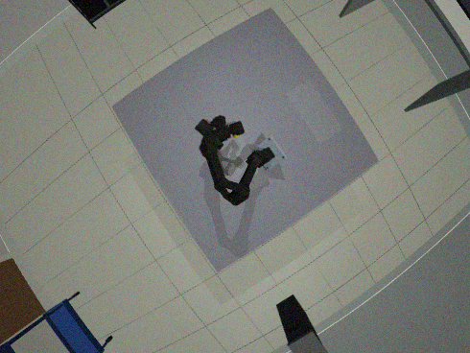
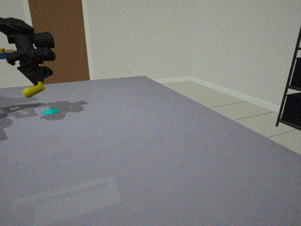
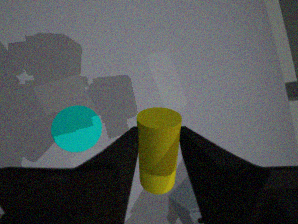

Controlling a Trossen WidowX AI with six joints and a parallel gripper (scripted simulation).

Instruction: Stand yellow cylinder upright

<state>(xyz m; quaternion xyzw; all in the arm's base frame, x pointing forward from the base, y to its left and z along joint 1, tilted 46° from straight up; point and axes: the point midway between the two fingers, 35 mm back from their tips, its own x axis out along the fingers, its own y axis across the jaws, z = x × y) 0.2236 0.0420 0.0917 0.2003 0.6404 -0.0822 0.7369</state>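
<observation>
The cyan circle is 11 cm below my gripper tip, 4 cm to the left of it and 2 cm ahead of it. Also, from my gripper tip: yellow cylinder (2 cm behind, 1 cm below).
</observation>
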